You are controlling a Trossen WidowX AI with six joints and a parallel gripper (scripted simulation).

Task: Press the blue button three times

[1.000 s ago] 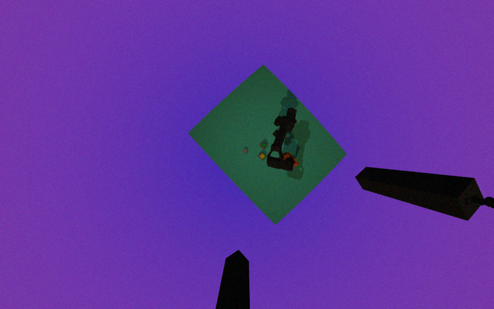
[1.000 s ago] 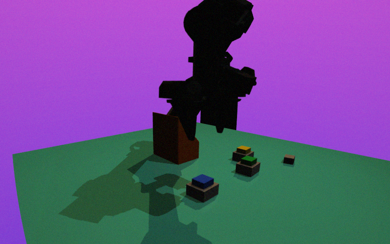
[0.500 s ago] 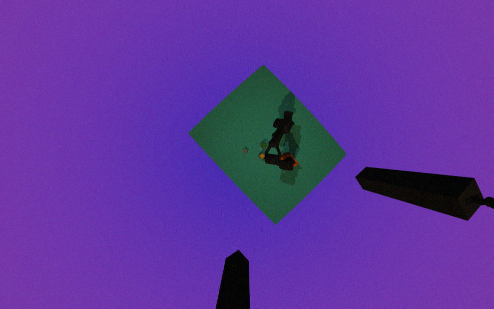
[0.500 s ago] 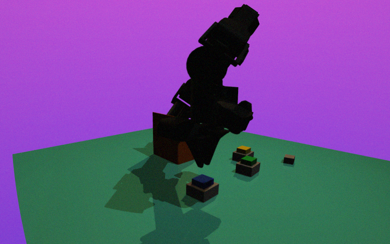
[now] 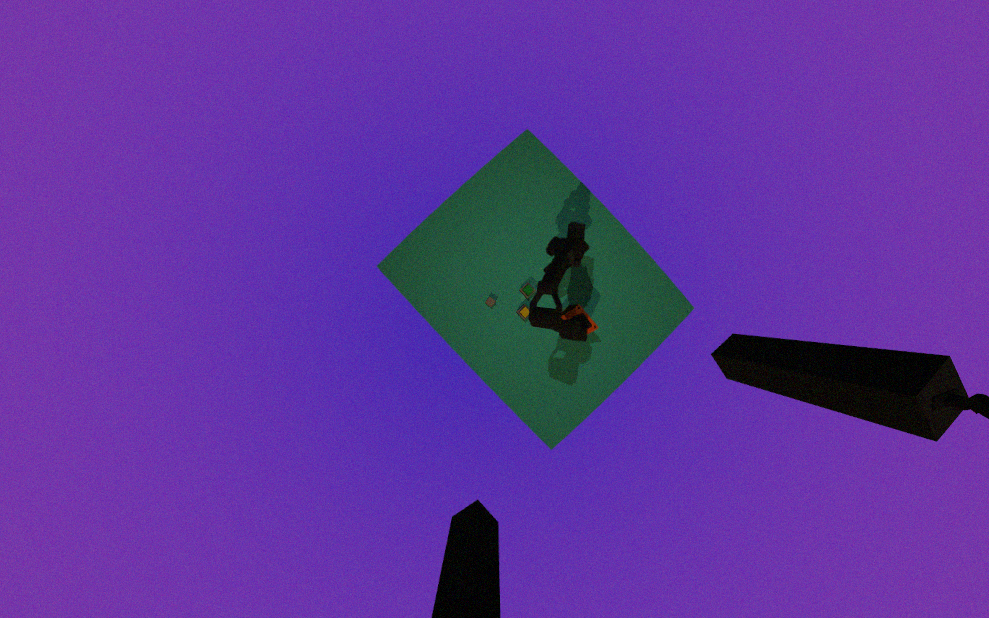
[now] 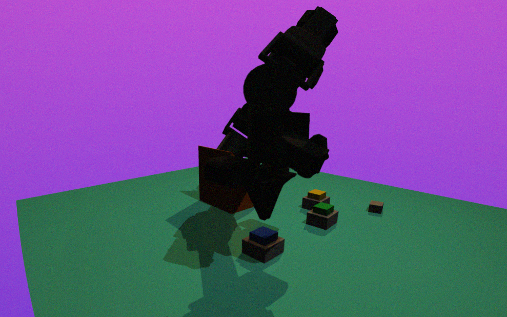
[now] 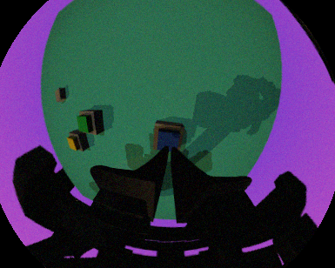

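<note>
The blue button lies 3 cm below my gripper tip. The rest, counted from my gripper tip: block (5 cm ahead, 32 cm to the left, 5 cm below); then green button (1 cm behind, 17 cm to the left, 3 cm below); then yellow button (7 cm behind, 24 cm to the left, 3 cm below).
</note>
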